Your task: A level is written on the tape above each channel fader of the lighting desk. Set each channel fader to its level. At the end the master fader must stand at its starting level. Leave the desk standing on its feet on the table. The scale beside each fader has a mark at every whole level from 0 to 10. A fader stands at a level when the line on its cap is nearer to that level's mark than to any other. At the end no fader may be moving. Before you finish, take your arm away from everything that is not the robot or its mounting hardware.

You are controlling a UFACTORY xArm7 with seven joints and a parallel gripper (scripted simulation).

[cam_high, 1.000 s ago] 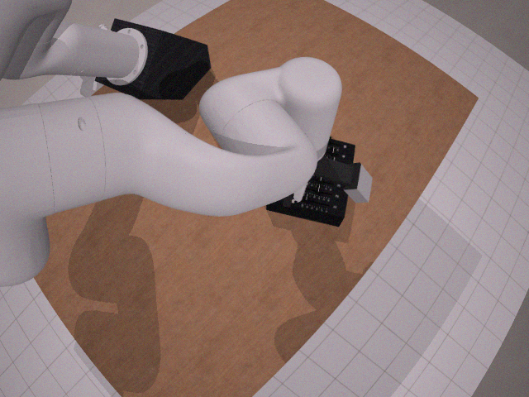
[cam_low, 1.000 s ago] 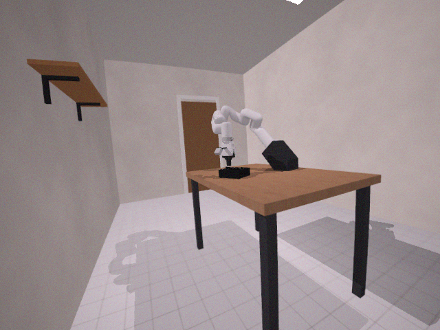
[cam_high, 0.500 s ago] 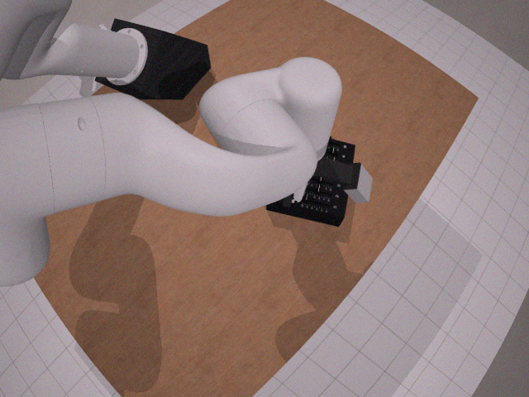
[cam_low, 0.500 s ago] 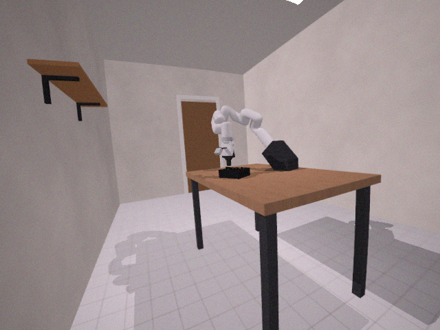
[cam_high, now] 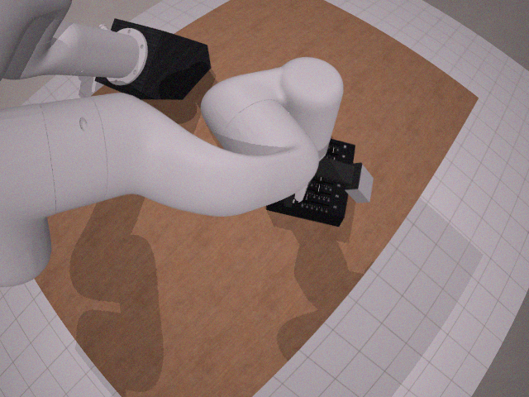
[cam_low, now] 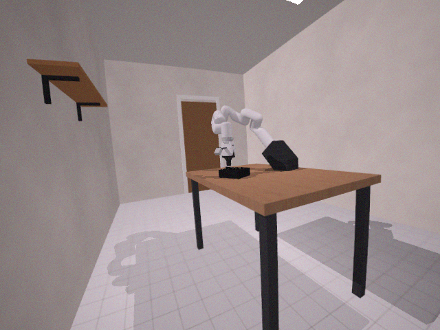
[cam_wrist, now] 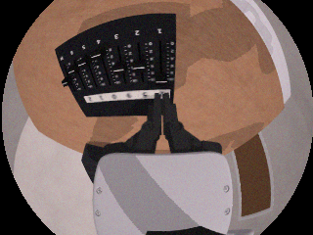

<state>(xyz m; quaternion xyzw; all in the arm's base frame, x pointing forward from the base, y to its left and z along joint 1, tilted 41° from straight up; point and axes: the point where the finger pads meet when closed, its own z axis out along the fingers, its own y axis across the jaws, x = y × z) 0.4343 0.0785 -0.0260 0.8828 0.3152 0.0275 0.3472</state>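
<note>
Right now my hand is 30 mm above the fader, 20 mm to the right of it and 20 mm short of it. The rest, counted from my hand: master fader cap (140 mm to the left, 40 mm behind, 30 mm below); then channel fader cap (60 mm to the left, 30 mm below, 10 mm ahead).
</note>
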